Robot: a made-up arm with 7 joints.
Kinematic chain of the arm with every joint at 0, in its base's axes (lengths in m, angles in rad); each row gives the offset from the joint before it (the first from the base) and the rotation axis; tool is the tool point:
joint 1: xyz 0 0 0 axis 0 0.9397 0.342
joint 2: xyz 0 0 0 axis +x
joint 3: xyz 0 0 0 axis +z
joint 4: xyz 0.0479 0 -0.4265 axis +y
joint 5: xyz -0.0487 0 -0.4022 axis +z
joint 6: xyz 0 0 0 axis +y
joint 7: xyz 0 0 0 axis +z
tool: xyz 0 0 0
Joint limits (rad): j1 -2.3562..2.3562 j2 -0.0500..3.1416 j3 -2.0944..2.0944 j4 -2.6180..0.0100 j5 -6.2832..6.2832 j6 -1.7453..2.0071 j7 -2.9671..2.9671
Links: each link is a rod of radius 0.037 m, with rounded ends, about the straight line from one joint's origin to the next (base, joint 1, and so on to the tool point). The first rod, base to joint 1, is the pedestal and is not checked.
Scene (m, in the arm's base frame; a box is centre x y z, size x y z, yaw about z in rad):
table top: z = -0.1
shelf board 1: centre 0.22 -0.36 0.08 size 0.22 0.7 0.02 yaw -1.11
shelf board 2: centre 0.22 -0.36 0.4 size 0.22 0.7 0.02 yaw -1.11
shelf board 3: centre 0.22 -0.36 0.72 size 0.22 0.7 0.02 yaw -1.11
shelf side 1: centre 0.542 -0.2 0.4 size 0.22 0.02 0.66 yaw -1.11
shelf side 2: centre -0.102 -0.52 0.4 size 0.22 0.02 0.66 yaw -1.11
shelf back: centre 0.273 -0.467 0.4 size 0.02 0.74 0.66 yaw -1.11
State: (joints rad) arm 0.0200 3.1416 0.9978 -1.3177 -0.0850 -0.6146 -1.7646
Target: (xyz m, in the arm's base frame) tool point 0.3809 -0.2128 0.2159
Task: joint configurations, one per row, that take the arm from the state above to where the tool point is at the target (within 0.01 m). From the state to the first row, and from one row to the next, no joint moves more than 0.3 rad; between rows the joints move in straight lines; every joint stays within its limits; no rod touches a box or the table.
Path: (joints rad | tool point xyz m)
1: -0.0895 2.8694 0.9972 -1.5434 -0.0850 -0.6146 -1.7646 | 0.1875 -0.2388 0.5877
2: -0.1991 2.5973 0.9967 -1.7691 -0.0850 -0.6146 -1.7646 | 0.1331 -0.1329 0.5699
3: -0.1192 2.5904 0.8458 -1.9880 -0.0850 -0.6146 -1.7646 | 0.2335 -0.1269 0.4624
4: -0.0393 2.5835 0.6949 -2.2070 -0.0850 -0.6146 -1.7646 | 0.2939 -0.1014 0.3392
5: 0.0405 2.5767 0.5439 -2.4259 -0.0850 -0.6146 -1.7646 | 0.3076 -0.0652 0.2159
6: 0.1340 2.7911 0.6374 -2.2775 -0.0850 -0.6146 -1.7646 | 0.3474 -0.1308 0.2274
7: 0.2275 3.0055 0.7308 -2.1291 -0.0850 -0.6146 -1.7646 | 0.3809 -0.2128 0.2159

